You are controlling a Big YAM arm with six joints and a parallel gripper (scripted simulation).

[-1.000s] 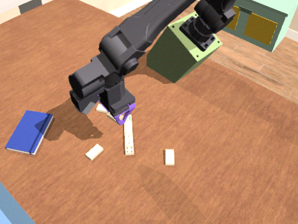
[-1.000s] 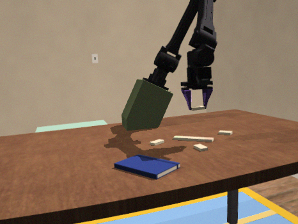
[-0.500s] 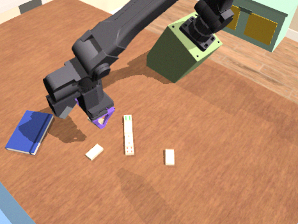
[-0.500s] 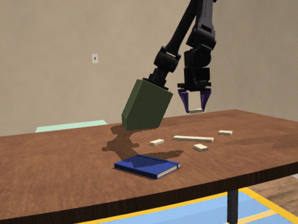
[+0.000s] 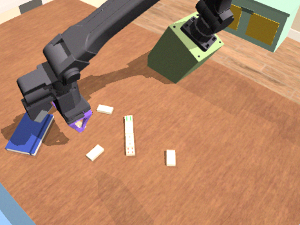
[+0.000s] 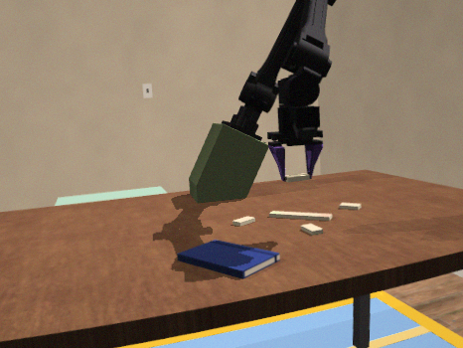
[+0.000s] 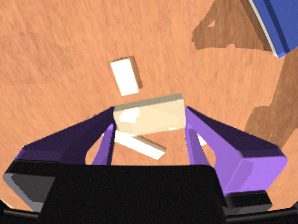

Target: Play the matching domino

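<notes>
The book lies 180 mm to the right of my hand, 120 mm below it and 60 mm ahead of it.
</notes>
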